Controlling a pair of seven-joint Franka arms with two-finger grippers.
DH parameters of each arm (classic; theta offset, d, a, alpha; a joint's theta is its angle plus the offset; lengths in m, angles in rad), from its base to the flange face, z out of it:
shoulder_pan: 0 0.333 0 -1.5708
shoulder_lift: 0 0 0 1.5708
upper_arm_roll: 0 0.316 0.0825 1.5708
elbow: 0 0 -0.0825 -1.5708
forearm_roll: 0 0.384 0 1.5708
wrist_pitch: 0 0 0.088 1.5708
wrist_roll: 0 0.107 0 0
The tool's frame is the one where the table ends.
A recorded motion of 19 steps. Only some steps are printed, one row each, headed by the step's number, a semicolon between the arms.
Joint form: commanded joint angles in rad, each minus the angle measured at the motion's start. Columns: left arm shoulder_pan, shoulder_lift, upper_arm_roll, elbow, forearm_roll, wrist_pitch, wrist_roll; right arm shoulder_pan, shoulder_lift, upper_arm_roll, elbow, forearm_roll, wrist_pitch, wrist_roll.
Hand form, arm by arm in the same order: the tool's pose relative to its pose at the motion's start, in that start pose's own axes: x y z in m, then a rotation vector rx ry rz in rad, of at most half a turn. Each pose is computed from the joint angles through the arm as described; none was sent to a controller.
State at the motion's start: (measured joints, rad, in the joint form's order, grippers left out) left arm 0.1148 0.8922 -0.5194 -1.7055 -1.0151 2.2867 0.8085; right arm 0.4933 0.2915 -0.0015 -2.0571 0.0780 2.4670 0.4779
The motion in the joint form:
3: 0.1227 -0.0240 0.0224 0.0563 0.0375 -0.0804 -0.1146; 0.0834 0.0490 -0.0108 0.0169 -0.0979 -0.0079 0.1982
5: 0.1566 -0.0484 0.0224 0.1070 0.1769 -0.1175 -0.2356; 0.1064 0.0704 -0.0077 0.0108 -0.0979 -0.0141 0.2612
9: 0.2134 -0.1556 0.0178 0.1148 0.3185 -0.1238 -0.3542; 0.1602 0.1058 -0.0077 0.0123 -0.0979 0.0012 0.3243
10: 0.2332 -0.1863 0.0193 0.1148 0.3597 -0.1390 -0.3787; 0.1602 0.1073 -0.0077 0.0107 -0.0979 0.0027 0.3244
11: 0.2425 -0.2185 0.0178 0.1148 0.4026 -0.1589 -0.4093; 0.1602 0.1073 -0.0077 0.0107 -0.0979 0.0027 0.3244
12: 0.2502 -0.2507 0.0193 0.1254 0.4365 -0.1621 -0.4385; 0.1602 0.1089 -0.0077 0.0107 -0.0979 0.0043 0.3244
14: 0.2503 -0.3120 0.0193 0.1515 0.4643 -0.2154 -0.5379; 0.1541 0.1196 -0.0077 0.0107 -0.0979 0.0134 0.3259
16: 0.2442 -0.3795 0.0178 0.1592 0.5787 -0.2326 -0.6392; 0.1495 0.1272 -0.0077 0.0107 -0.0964 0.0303 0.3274
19: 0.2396 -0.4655 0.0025 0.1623 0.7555 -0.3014 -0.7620; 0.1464 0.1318 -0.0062 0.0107 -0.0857 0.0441 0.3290
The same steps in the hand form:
3: 0.0297 -0.0192 -0.0961 -0.0055 0.0930 -0.1005; -0.0236 -0.0360 0.0251 -0.0715 -0.0026 0.0492
5: 0.0463 -0.0077 -0.1370 0.0710 0.0716 -0.1079; -0.0371 -0.0448 0.0411 -0.0903 -0.0289 0.0869
9: 0.0586 0.0294 -0.2075 0.2101 0.1082 -0.0934; -0.0589 -0.0679 0.0612 -0.1007 -0.0431 0.0962
10: 0.0584 0.0379 -0.2286 0.2489 0.1108 -0.0885; -0.0594 -0.0674 0.0625 -0.1017 -0.0443 0.0963
11: 0.0580 0.0518 -0.2419 0.2867 0.1009 -0.0821; -0.0594 -0.0674 0.0625 -0.1017 -0.0443 0.0963
12: 0.0612 0.0680 -0.2605 0.3286 0.1195 -0.0725; -0.0595 -0.0673 0.0633 -0.1017 -0.0443 0.0963
14: 0.0643 0.1093 -0.2816 0.3577 0.1287 -0.1070; -0.0576 -0.0639 0.0687 -0.1031 -0.0451 0.1037
16: 0.0628 0.1472 -0.2980 0.4774 0.1332 -0.1105; -0.0554 -0.0622 0.0718 -0.0963 -0.0386 0.1107
19: 0.0519 0.1940 -0.3089 0.6532 0.0989 -0.1142; -0.0541 -0.0618 0.0734 -0.0852 -0.0360 0.1228

